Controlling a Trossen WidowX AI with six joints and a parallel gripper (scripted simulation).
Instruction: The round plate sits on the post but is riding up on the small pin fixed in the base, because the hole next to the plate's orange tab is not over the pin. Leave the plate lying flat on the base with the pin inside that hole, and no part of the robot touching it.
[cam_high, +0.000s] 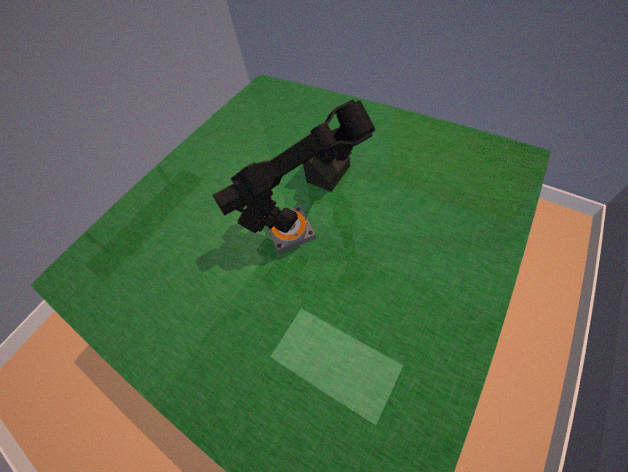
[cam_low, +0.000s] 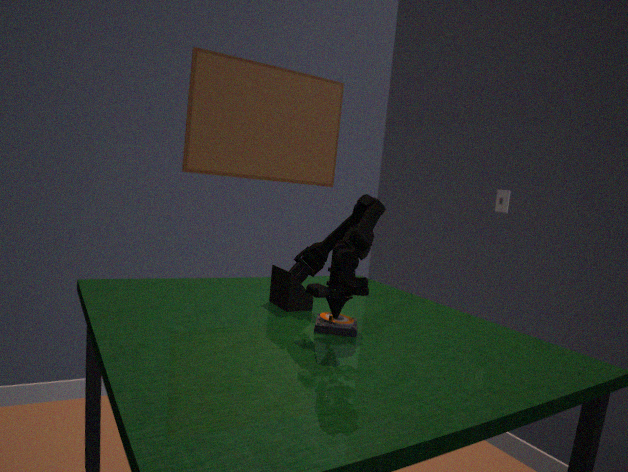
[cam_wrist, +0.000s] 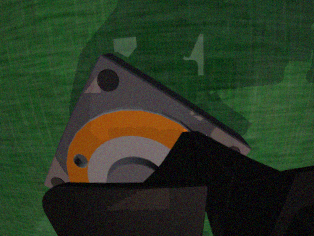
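Now: gripper tip 30 mm past the round plate, 20 mm to the right of it and 10 mm above it.
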